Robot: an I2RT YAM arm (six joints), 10 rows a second.
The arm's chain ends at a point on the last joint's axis. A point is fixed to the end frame.
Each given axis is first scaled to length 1.
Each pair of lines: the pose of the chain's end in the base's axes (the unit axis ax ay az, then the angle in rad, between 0 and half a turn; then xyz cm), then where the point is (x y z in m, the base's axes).
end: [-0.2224 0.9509 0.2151 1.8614 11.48 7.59 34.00]
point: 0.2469 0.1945 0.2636
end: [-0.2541 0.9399 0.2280 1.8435 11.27 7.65 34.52]
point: 0.2411 0.2010 0.2722
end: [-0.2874 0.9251 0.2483 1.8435 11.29 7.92 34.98]
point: 0.2343 0.2115 0.2785
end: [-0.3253 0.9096 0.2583 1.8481 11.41 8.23 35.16]
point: 0.2286 0.2203 0.2797
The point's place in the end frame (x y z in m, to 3 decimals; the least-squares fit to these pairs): 0.037 0.037 0.186
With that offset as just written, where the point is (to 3 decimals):
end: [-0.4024 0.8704 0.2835 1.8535 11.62 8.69 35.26]
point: 0.215 0.237 0.281
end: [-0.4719 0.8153 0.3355 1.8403 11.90 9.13 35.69]
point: 0.198 0.256 0.293
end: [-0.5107 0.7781 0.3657 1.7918 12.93 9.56 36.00]
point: 0.201 0.267 0.307
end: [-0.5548 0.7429 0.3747 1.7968 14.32 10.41 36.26]
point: 0.204 0.280 0.309
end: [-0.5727 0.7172 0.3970 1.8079 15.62 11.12 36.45]
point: 0.207 0.290 0.313
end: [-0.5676 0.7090 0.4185 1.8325 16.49 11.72 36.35]
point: 0.208 0.299 0.314
